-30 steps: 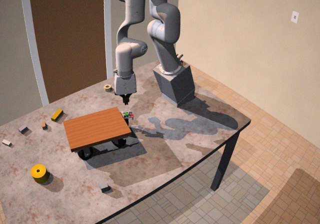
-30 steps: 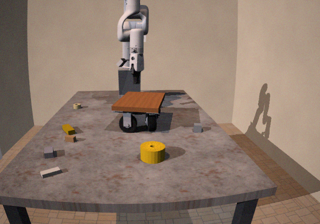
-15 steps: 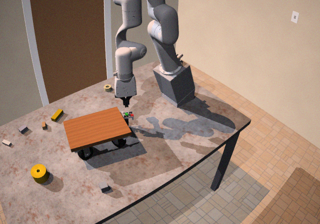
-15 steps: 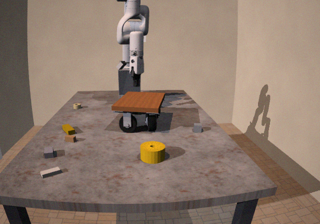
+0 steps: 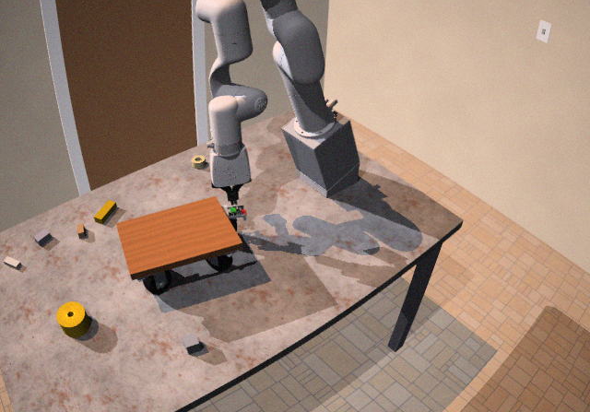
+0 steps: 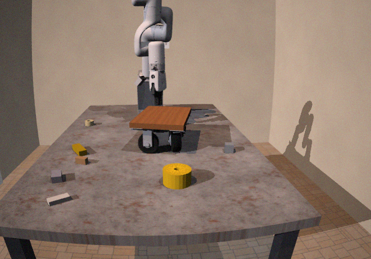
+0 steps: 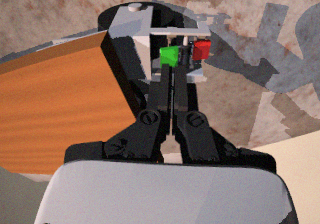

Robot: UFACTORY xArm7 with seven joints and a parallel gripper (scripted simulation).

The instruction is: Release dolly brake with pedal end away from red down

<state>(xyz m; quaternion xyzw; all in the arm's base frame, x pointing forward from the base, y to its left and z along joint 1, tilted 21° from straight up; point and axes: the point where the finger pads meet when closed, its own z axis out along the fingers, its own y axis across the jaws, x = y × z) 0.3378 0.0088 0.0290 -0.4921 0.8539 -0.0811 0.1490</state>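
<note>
The brake pedal is 6 cm below my hand, 1 cm to the left of it and 1 cm behind it. Round my hand: grey cube 34 cm ahead, 23 cm to the left, 12 cm below; then orange block 38 cm ahead, 33 cm to the right, 13 cm below; then ring 36 cm to the right, 13 cm below, 13 cm behind.
</note>
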